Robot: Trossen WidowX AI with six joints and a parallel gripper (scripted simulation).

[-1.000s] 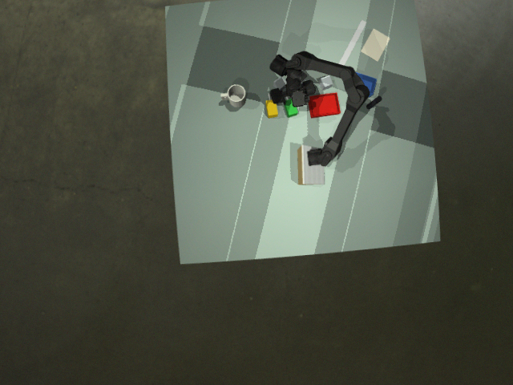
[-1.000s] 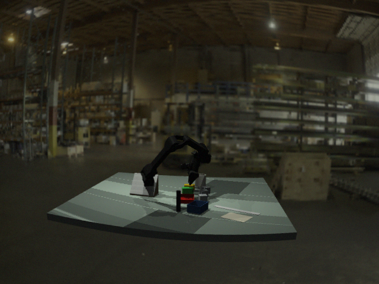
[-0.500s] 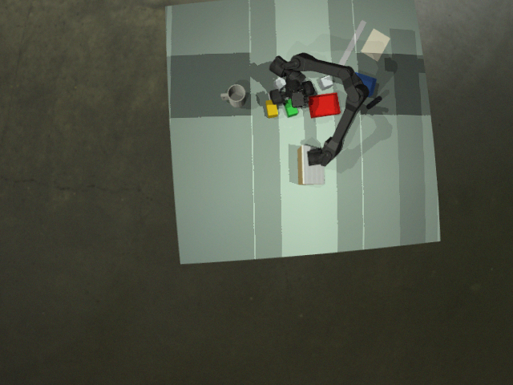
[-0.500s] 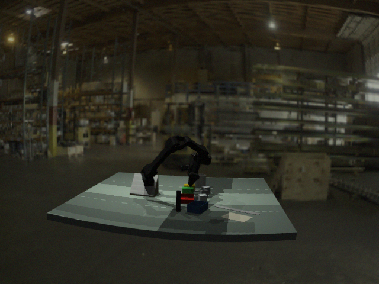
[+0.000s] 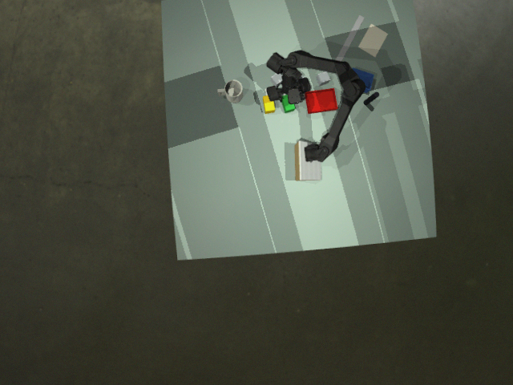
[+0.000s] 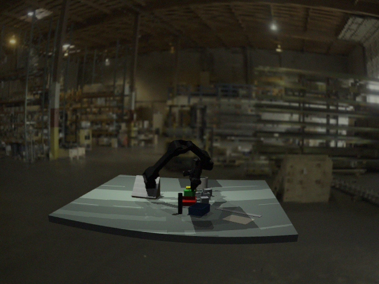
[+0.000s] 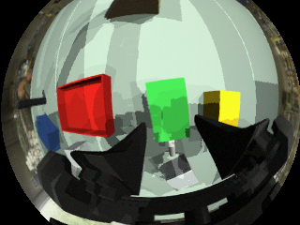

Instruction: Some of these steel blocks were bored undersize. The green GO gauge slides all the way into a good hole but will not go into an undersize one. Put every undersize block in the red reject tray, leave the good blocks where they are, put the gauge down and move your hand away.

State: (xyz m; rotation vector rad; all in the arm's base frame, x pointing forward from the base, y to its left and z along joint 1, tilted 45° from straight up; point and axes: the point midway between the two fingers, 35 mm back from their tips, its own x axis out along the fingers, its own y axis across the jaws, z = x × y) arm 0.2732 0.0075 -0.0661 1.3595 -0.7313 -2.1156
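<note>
Right now my gripper tip is 1 cm short of the green GO gauge and 2 cm above it. Round my gripper tip: red reject tray 2 cm behind, 16 cm to the right, 3 cm below; then steel block 9 cm ahead, 7 cm to the right, 2 cm below; then yellow block 2 cm ahead, 9 cm to the left, 2 cm below.
</note>
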